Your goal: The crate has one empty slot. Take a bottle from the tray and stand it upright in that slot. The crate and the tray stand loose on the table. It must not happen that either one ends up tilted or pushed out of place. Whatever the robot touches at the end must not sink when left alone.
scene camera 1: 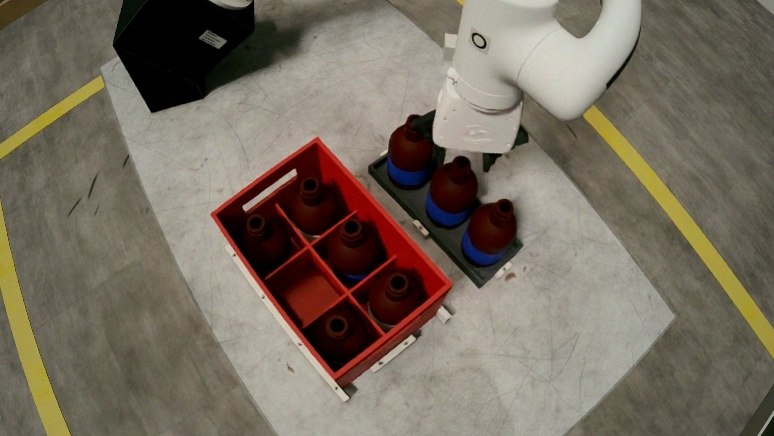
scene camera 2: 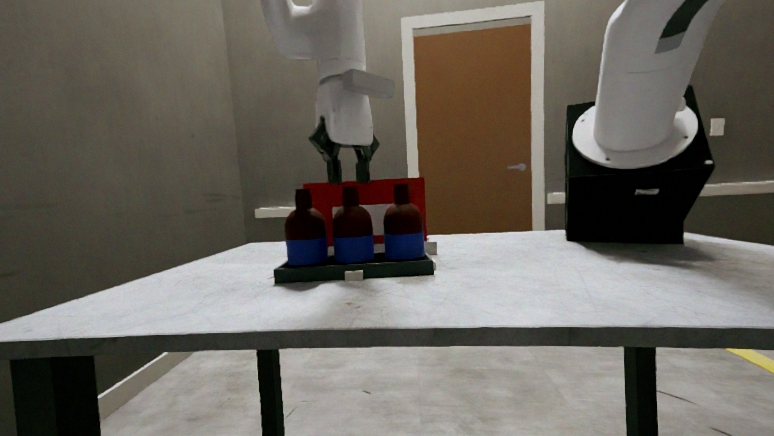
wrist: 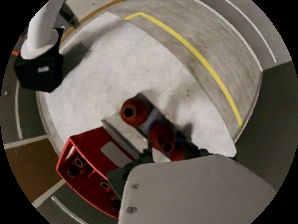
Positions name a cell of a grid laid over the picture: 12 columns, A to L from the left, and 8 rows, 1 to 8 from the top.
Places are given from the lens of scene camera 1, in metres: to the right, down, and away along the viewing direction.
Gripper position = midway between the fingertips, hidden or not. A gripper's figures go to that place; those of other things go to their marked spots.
gripper (scene camera 1: H3): 0.10, -0.08, 0.65
crate (scene camera 1: E6): -0.13, 0.11, 0.73
tray (scene camera 1: G4): 0.04, -0.03, 0.80
